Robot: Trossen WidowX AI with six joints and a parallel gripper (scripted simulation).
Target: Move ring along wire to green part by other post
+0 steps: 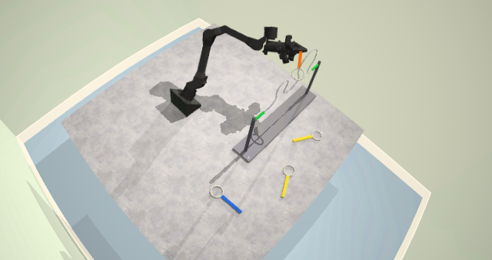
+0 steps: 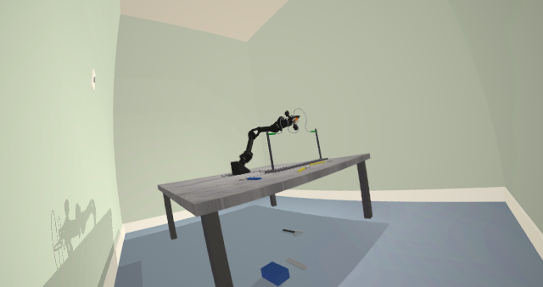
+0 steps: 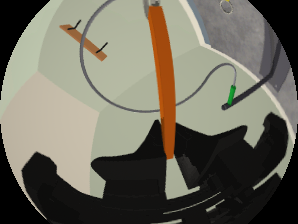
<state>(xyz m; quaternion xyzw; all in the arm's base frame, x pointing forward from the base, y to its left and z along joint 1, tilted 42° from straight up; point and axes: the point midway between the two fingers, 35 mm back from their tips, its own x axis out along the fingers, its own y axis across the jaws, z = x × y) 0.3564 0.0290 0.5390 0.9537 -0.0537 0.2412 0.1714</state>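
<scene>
Right now my gripper tip is 8 cm to the left of the orange-handled ring, 5 cm above it and 1 cm short of it. The rest, counted from my gripper tip: blue-handled ring: 69 cm to the right, 41 cm below, 5 cm ahead; blue box: 89 cm below, 78 cm to the right, 22 cm ahead.
</scene>
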